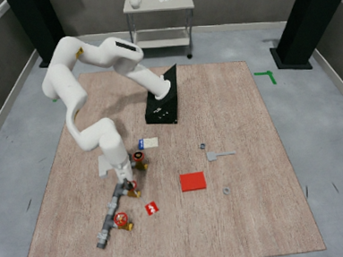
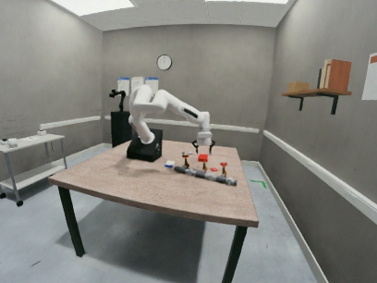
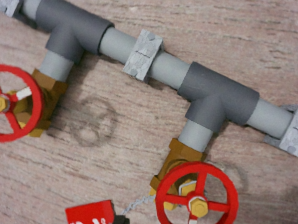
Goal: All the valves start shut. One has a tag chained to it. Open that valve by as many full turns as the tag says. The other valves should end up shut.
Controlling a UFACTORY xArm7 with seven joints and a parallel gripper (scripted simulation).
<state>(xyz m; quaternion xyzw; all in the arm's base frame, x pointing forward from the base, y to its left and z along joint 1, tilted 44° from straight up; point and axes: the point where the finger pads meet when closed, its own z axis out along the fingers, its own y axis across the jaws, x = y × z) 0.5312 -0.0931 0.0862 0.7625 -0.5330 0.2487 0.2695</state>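
Now: hand 7 cm short of the red square tag, 8 cm to the right of it and 16 cm above it. Also, from my hand: grey key-shaped tool 20 cm behind, 43 cm to the left, 16 cm below; then white card 28 cm behind, 4 cm to the left, 16 cm below; then red block 5 cm behind, 29 cm to the left, 15 cm below.
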